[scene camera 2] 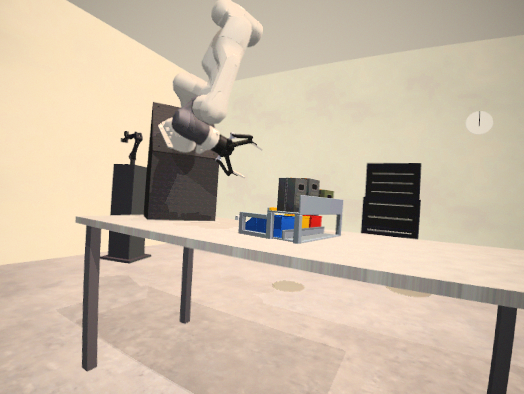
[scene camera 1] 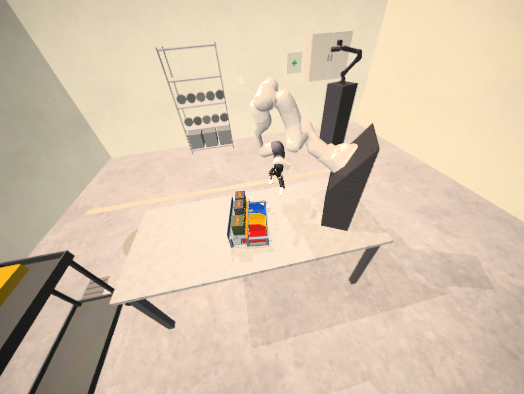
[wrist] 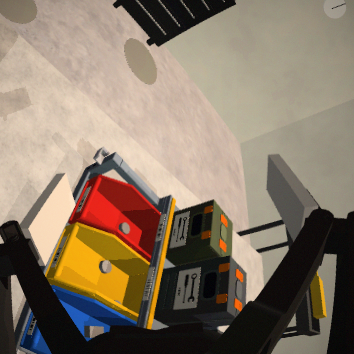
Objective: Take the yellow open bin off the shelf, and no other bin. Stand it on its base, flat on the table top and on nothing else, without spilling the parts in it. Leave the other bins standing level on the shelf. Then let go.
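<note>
The yellow open bin (scene camera 1: 257,219) (scene camera 2: 305,221) (wrist: 80,255) sits in the grey shelf (scene camera 2: 321,205) (wrist: 135,177), its open top showing a grey round part in the wrist view. It stands between the red bin (scene camera 1: 258,230) (scene camera 2: 315,221) (wrist: 107,205) and the blue bin (scene camera 1: 257,207) (scene camera 2: 285,222) (wrist: 95,312). The shelf stands on the table top (scene camera 1: 175,260) (scene camera 2: 425,260). My gripper (scene camera 1: 276,186) (scene camera 2: 251,162) (wrist: 166,180) is open and empty. It hangs above the table on the blue bin's side, higher than the bins and apart from them, tilted down towards the shelf.
A green case (scene camera 1: 238,225) (wrist: 200,235) and dark grey cases (scene camera 1: 239,205) (scene camera 2: 288,194) (wrist: 200,290) stand on top of the shelf, behind the open bins, rising above them. The arm's dark mount (scene camera 1: 347,190) (scene camera 2: 182,185) stands at the table's other end.
</note>
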